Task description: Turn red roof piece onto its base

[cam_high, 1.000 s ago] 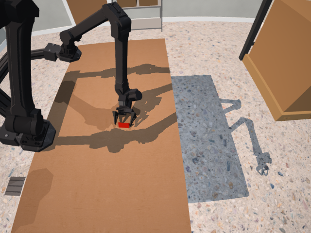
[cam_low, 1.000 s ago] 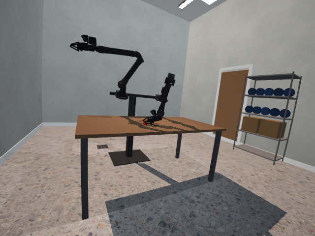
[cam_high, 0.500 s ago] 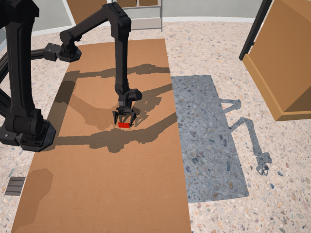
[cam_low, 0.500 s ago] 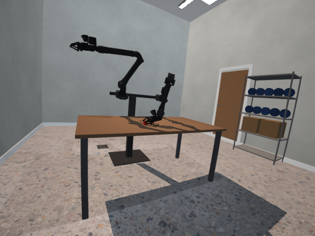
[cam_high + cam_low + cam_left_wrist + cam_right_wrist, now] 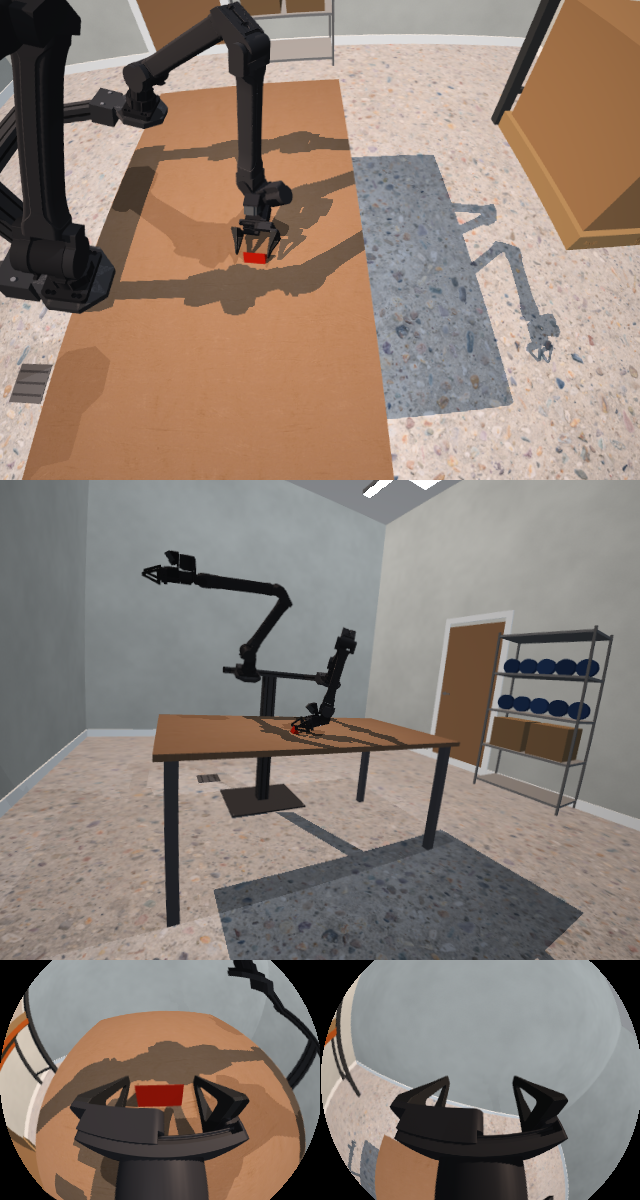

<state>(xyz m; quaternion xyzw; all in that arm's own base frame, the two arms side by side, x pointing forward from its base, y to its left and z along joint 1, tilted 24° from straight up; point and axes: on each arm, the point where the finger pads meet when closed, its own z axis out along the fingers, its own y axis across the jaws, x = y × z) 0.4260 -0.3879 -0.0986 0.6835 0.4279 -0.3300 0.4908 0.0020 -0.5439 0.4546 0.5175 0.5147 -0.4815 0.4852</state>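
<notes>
My left gripper is now 2 cm above the red roof piece.
</notes>
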